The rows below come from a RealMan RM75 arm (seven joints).
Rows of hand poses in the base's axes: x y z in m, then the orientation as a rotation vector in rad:
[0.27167 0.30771 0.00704 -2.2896 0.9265 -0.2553]
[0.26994 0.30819 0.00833 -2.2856 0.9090 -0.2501]
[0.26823 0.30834 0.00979 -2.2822 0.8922 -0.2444]
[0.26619 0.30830 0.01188 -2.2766 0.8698 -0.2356]
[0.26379 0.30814 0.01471 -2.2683 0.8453 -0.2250]
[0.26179 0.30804 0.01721 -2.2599 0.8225 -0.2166]
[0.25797 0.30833 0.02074 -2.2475 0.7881 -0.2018]
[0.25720 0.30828 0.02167 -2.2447 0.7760 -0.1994]
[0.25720 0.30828 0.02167 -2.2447 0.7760 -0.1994]
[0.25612 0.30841 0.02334 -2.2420 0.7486 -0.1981]
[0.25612 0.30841 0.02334 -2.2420 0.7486 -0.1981]
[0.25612 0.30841 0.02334 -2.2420 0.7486 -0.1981]
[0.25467 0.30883 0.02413 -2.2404 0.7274 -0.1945]
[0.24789 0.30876 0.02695 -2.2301 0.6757 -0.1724]
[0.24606 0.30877 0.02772 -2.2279 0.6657 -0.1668]
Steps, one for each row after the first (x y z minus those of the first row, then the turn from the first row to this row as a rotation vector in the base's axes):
[-0.00173 0.00048 0.00129 0.0085 -0.0042 0.0127]
[-0.00344 0.00063 0.00275 0.0165 -0.0075 0.0252]
[-0.00548 0.00059 0.00484 0.0284 -0.0116 0.0421]
[-0.00788 0.00043 0.00767 0.0435 -0.0160 0.0604]
[-0.00988 0.00033 0.01017 0.0575 -0.0213 0.0771]
[-0.01370 0.00062 0.01370 0.0790 -0.0276 0.1031]
[-0.01447 0.00057 0.01463 0.0841 -0.0312 0.1119]
[-0.01447 0.00057 0.01463 0.0841 -0.0312 0.1119]
[-0.01555 0.00070 0.01630 0.0909 -0.0406 0.1313]
[-0.01555 0.00070 0.01630 0.0909 -0.0406 0.1313]
[-0.01555 0.00070 0.01630 0.0909 -0.0406 0.1313]
[-0.01700 0.00112 0.01709 0.0965 -0.0460 0.1472]
[-0.02378 0.00105 0.01991 0.1198 -0.0523 0.1885]
[-0.02561 0.00106 0.02068 0.1249 -0.0526 0.1969]

